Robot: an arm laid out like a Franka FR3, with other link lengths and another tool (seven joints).
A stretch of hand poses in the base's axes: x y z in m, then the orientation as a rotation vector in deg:
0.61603, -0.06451, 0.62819, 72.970, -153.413, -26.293
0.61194, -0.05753, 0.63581, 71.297, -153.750, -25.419
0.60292, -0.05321, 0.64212, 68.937, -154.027, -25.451
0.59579, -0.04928, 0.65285, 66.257, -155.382, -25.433
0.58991, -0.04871, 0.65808, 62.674, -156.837, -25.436
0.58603, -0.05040, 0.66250, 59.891, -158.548, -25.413
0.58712, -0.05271, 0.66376, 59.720, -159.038, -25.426
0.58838, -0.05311, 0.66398, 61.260, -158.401, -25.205
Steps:
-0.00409, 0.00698, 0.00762, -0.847, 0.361, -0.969
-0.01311, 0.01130, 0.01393, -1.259, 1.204, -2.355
-0.02024, 0.01523, 0.02466, -1.468, 1.269, -4.356
-0.02612, 0.01580, 0.02989, -1.794, 1.587, -6.902
-0.03000, 0.01411, 0.03431, -1.876, 1.291, -9.105
-0.02891, 0.01180, 0.03557, -1.762, 0.950, -9.384
-0.02765, 0.01140, 0.03579, -1.788, 0.829, -8.271

